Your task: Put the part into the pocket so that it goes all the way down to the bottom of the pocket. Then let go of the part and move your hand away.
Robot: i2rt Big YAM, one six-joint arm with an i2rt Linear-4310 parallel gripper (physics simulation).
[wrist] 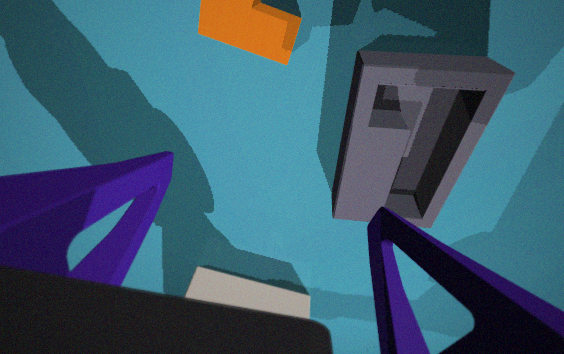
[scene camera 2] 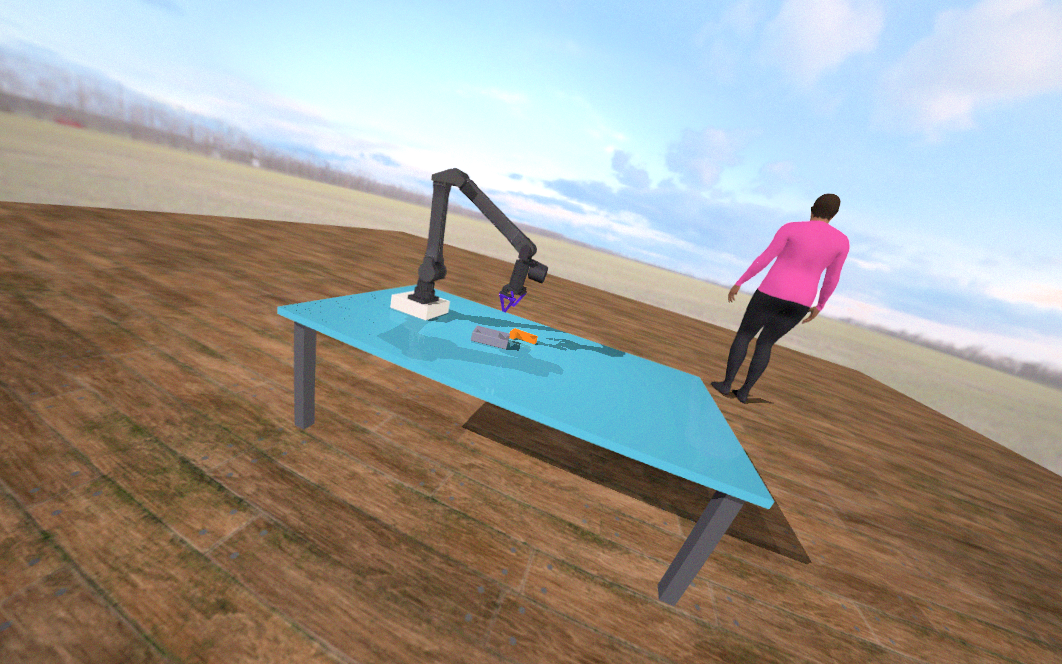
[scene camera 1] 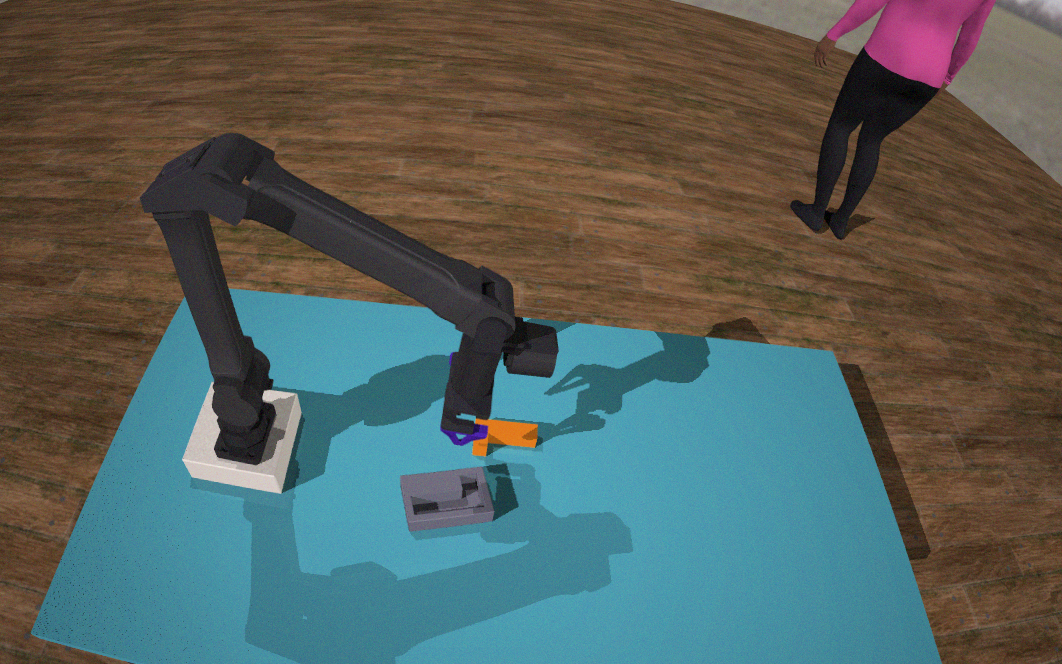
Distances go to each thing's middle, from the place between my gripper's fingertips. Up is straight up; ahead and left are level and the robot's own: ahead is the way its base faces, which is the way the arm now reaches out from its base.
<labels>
The orange L-shaped block (scene camera 1: 499, 432) lies 8 cm ahead of my hand, 5 cm to the left of it and 11 cm below it. Round my hand: grey pocket block (scene camera 1: 442, 499): 1 cm behind, 9 cm to the right, 11 cm below.
</labels>
